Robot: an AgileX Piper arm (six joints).
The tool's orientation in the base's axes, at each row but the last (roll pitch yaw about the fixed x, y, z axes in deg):
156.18, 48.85, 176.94
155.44, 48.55, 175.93
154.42, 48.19, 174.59
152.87, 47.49, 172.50
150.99, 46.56, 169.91
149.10, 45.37, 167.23
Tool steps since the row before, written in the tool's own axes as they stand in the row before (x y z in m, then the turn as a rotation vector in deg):
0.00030, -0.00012, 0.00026, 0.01, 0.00, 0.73
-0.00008, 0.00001, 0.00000, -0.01, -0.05, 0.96
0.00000, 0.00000, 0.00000, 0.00, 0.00, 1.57
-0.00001, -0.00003, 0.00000, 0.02, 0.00, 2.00
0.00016, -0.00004, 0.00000, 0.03, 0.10, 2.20
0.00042, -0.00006, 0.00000, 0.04, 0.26, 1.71
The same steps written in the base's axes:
0.00002, -0.00001, -0.00041, 0.51, 0.27, -0.45
0.00005, 0.00001, 0.00006, 0.70, 0.30, -0.58
0.00000, 0.00000, 0.00000, 1.11, 0.58, -0.94
0.00001, -0.00003, 0.00000, 1.41, 0.73, -1.22
-0.00010, -0.00002, -0.00013, 1.52, 0.90, -1.31
-0.00028, 0.00001, -0.00032, 1.14, 0.87, -0.97

